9 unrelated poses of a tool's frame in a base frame.
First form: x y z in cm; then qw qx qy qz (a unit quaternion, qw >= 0).
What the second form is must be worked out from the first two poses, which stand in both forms.
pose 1, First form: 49.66 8.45 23.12 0.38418 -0.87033 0.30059 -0.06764
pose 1, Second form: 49.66 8.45 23.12 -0.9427 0.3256 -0.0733 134.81
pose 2, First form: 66.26 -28.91 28.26 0.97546 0.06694 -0.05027 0.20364
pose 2, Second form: 66.26 -28.91 28.26 0.3040 -0.2283 0.9249 25.44
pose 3, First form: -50.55 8.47 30.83 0.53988 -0.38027 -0.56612 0.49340
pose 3, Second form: -50.55 8.47 30.83 -0.4518 -0.6726 0.5862 114.65
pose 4, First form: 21.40 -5.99 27.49 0.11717 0.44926 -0.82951 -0.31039
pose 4, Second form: 21.40 -5.99 27.49 0.4524 -0.8353 -0.3125 166.54
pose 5, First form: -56.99 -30.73 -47.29 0.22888 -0.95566 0.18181 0.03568
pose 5, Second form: -56.99 -30.73 -47.29 -0.9817 0.1868 0.0367 153.54
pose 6, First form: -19.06 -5.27 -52.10 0.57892 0.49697 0.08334 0.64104
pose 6, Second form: -19.06 -5.27 -52.10 0.6095 0.1022 0.7862 109.25
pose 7, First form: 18.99 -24.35 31.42 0.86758 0.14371 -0.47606 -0.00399
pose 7, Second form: 18.99 -24.35 31.42 0.2890 -0.9573 -0.0080 59.64
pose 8, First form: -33.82 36.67 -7.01 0.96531 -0.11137 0.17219 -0.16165
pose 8, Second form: -33.82 36.67 -7.01 -0.4265 0.6594 -0.6191 30.27
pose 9, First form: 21.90 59.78 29.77 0.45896 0.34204 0.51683 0.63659
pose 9, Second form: 21.90 59.78 29.77 0.3850 0.5817 0.7165 125.36
